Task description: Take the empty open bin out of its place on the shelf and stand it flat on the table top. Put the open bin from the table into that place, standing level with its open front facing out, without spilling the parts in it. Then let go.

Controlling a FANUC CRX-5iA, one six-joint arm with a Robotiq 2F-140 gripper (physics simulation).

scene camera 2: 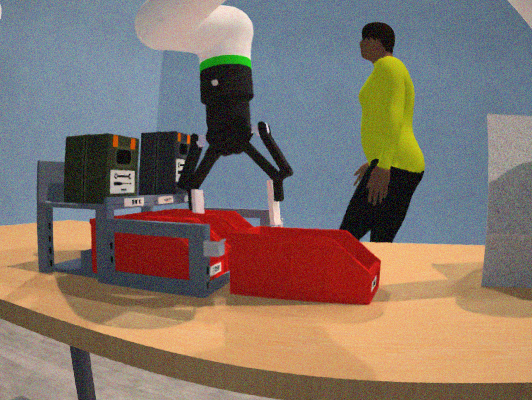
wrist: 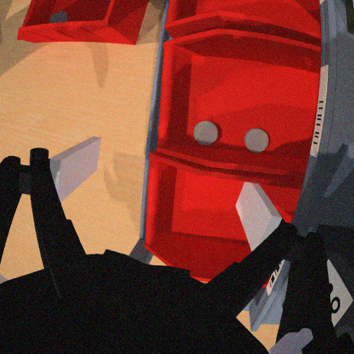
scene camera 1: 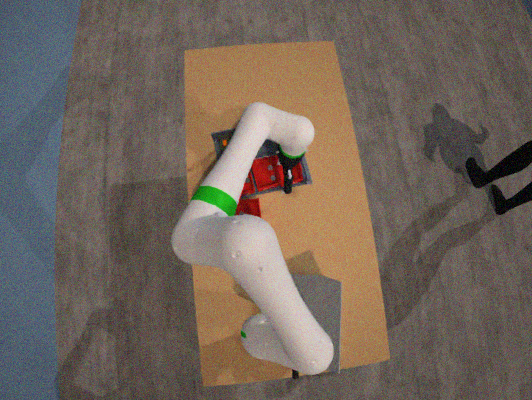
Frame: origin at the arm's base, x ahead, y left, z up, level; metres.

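Where they show: gripper, between the fingertips: (scene camera 2: 236,227) (scene camera 1: 282,178).
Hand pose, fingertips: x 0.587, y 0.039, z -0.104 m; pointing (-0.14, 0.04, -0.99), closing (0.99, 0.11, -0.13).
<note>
After its pixels a point has its place.
The empty red open bin (wrist: 200,200) (scene camera 1: 299,172) @(x 0.623, y -0.043, z -0.127 m) is in the shelf's lower row, at the end of the row. The grey-blue shelf (scene camera 1: 308,176) @(x 0.590, y -0.073, z -0.078 m) (scene camera 2: 200,255) @(x 0.495, y 0.283, z -0.112 m) (wrist: 153,115) has a front rail along the bins. My gripper (scene camera 1: 288,181) @(x 0.587, y 0.039, z -0.104 m) (scene camera 2: 236,202) (wrist: 169,172) is wide open and empty, pointing down above the shelf front. In the wrist view, one fingertip appears over the empty bin and the other over the table outside the rail. The other red open bin (scene camera 1: 250,207) @(x 0.466, y 0.179, z -0.160 m) (scene camera 2: 300,265) @(x 0.395, y 0.232, z -0.121 m) (wrist: 75,33) stands flat on the table before the shelf; a dark part shows in it in the wrist view.
A red bin (wrist: 240,100) (scene camera 1: 265,173) @(x 0.624, y 0.111, z -0.154 m) with two grey discs adjoins the empty one. A dark green box (scene camera 2: 87,167) @(x 0.681, y 0.299, z -0.012 m) and a dark blue box (scene camera 2: 157,162) @(x 0.735, y 0.069, z 0.003 m) stand on the upper shelf. A grey block (scene camera 1: 325,310) @(x 0.062, y -0.090, z 0.077 m) (scene camera 2: 510,200) @(x 0.132, y 0.043, z -0.043 m) and the wooden table (scene camera 1: 265,75) @(x 1.166, y 0.111, z -0.163 m) show too. A person (scene camera 2: 392,115) stands beyond.
</note>
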